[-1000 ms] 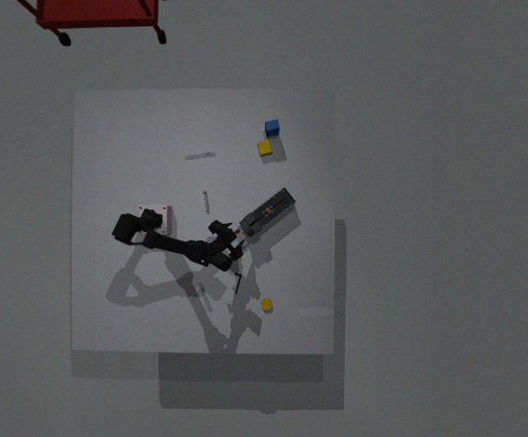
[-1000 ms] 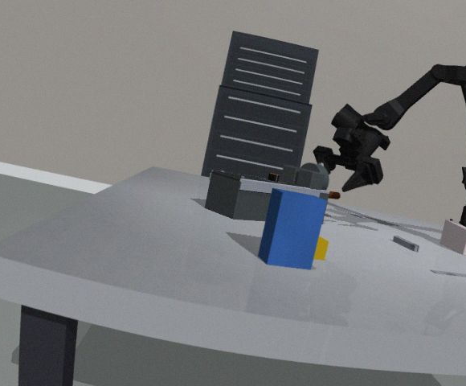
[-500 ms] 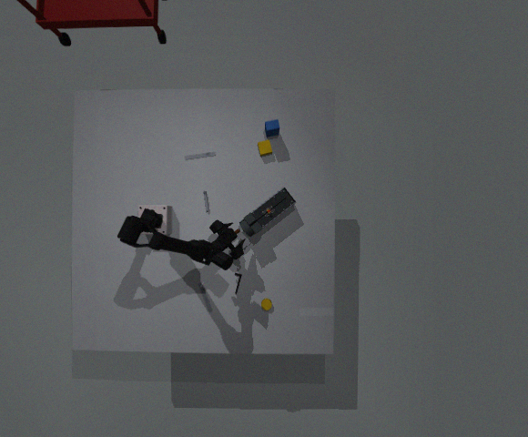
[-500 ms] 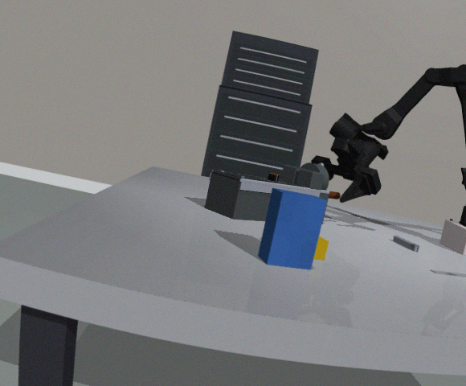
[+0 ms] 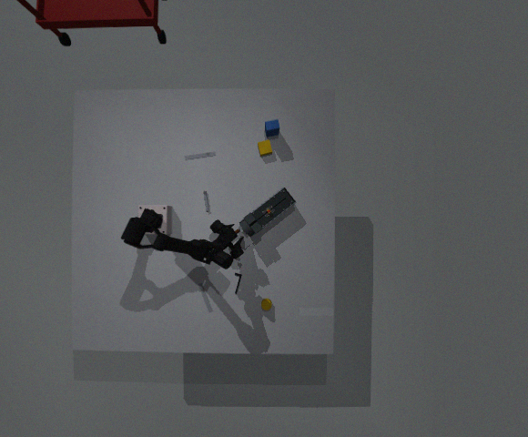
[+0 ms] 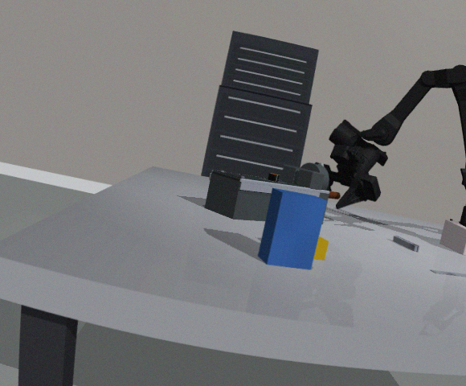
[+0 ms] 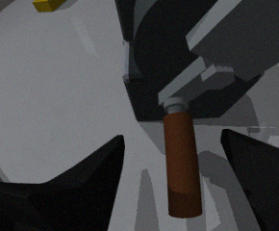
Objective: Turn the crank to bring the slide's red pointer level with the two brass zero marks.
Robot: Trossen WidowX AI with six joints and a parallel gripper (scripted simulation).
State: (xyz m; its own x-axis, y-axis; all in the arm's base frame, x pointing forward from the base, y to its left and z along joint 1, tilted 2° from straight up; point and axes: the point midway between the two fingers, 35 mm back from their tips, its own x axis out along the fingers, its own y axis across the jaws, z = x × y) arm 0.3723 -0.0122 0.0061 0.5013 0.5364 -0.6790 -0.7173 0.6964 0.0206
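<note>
Now: gripper tip 10 mm past the brown crank handle, 10 mm to the left of it and 20 mm below it. From my gripper tip the other things lie so: red pointer (130 mm ahead, 110 mm to the left, 40 mm above); then black hex key (20 mm ahead, 240 mm to the right, 40 mm below); then yellow block (70 mm ahead, 410 mm to the left, 30 mm below).
</note>
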